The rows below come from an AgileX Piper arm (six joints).
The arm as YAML. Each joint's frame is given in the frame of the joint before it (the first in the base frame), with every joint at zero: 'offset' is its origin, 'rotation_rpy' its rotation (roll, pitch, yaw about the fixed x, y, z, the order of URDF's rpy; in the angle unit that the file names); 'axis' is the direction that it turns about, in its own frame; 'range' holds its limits. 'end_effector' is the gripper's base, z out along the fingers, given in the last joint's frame.
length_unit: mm
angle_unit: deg
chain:
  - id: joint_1
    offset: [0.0, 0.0, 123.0]
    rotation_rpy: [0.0, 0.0, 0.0]
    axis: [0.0, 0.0, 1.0]
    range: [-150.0, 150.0]
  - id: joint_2
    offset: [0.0, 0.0, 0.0]
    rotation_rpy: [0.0, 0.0, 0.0]
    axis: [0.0, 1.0, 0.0]
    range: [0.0, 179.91]
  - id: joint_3
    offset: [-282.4, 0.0, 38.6]
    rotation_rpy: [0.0, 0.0, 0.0]
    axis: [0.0, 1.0, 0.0]
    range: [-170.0, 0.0]
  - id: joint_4
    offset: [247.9, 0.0, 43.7]
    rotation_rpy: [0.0, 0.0, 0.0]
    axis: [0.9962, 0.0, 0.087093]
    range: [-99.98, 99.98]
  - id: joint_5
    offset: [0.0, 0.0, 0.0]
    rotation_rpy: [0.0, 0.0, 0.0]
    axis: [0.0, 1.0, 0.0]
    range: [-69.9, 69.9]
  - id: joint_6
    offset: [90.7, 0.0, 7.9]
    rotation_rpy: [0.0, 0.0, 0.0]
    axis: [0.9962, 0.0, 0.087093]
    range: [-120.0, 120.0]
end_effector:
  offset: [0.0, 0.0, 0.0]
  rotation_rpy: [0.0, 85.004, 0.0]
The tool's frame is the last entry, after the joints.
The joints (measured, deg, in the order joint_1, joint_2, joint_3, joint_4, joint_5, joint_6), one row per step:
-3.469, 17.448, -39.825, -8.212, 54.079, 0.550
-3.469, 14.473, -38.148, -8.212, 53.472, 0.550
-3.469, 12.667, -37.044, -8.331, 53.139, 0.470
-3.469, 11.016, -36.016, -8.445, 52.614, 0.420
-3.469, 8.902, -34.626, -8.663, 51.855, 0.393
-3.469, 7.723, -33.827, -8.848, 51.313, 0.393
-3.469, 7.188, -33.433, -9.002, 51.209, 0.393
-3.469, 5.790, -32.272, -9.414, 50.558, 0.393
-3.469, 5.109, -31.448, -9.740, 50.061, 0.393
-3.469, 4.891, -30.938, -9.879, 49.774, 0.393
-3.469, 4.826, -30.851, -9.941, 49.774, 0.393
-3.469, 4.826, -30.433, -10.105, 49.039, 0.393
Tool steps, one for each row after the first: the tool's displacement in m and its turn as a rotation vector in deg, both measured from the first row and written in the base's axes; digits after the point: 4 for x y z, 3 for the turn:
-0.0077, 0.0006, -0.0061, -0.156, -1.893, 0.077
-0.0121, 0.0007, -0.0104, -0.417, -2.901, 0.096
-0.0157, 0.0009, -0.0142, -0.669, -4.024, 0.128
-0.0199, 0.0010, -0.0194, -1.029, -5.476, 0.129
-0.0220, 0.0009, -0.0223, -1.287, -6.378, 0.109
-0.0230, 0.0008, -0.0239, -1.446, -6.612, 0.049
-0.0249, 0.0005, -0.0284, -1.912, -7.463, -0.061
-0.0251, 0.0002, -0.0317, -2.259, -7.789, -0.143
-0.0246, 0.0001, -0.0337, -2.404, -7.771, -0.163
-0.0247, 0.0000, -0.0342, -2.458, -7.745, -0.191
-0.0235, -0.0001, -0.0351, -2.680, -8.039, -0.156

